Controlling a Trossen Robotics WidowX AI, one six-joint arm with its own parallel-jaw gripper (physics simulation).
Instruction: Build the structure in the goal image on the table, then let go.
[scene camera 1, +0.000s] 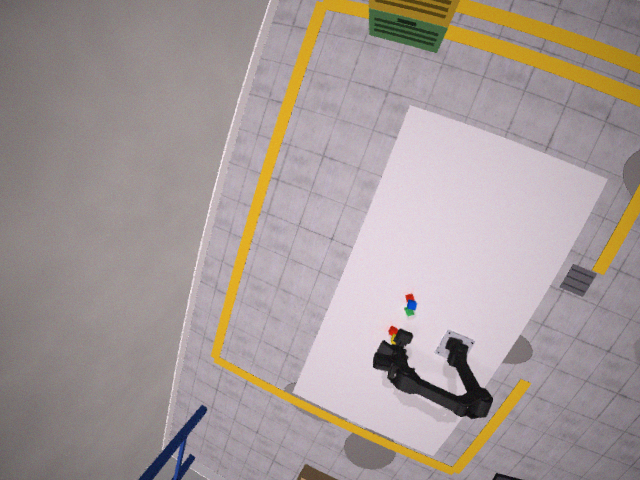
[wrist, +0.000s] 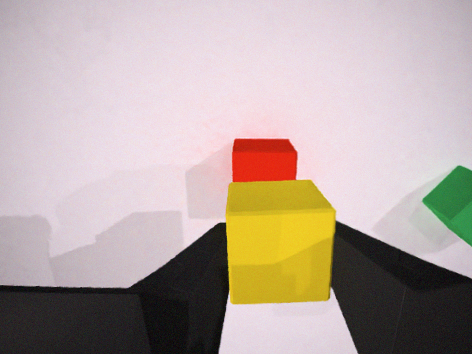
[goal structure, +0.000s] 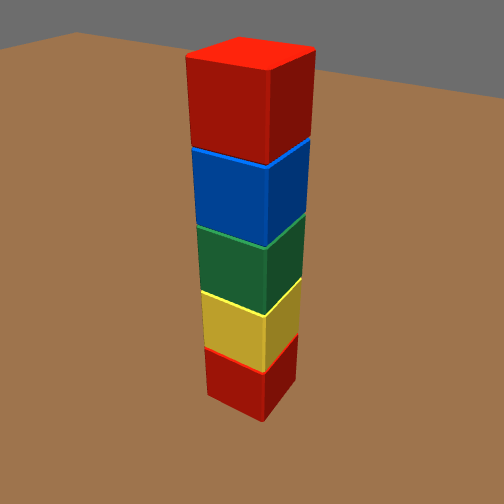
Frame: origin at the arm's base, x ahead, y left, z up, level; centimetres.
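Where they show: gripper, fingertip midpoint: (scene camera 1: 395, 339) (wrist: 275, 232); arm's base, link origin: (scene camera 1: 454, 344).
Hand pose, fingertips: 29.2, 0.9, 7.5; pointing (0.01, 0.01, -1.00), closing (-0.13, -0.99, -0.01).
Things, the pixels of their top centre, and the offset from my fingertips, as dx, dy, dz. Level surfaces: height alone.
- yellow cube, top centre: (wrist: 280, 264) -0.1, +0.0, +1.9
- white table, surface height: dz -8.5
- second red cube, top centre: (scene camera 1: 410, 300) -2.8, -18.2, -5.2
- blue cube, top centre: (scene camera 1: 412, 306) -3.5, -16.9, -1.8
- green cube, top centre: (scene camera 1: 409, 312) -4.1, -12.3, -5.2
A yellow cube (scene camera 1: 393, 339) (wrist: 281, 255) is held between the fingers of my gripper (wrist: 275, 232), which is shut on it. In the wrist view the yellow cube partly covers a red cube (scene camera 1: 392, 330) (wrist: 264, 162) that lies beyond it on the white table (scene camera 1: 465, 217) (wrist: 125, 60). In the scene view a second red cube (scene camera 1: 409, 297), a blue cube (scene camera 1: 412, 305) and a green cube (scene camera 1: 409, 312) lie close together in a row. Part of the green cube (wrist: 452, 200) shows at the right edge of the wrist view.
The arm's base plate (scene camera 1: 440, 348) is on the table, to the right of the gripper in the scene view. The arm bends around below it. Yellow floor lines (scene camera 1: 248, 227) and a green crate (scene camera 1: 405, 32) are off the table.
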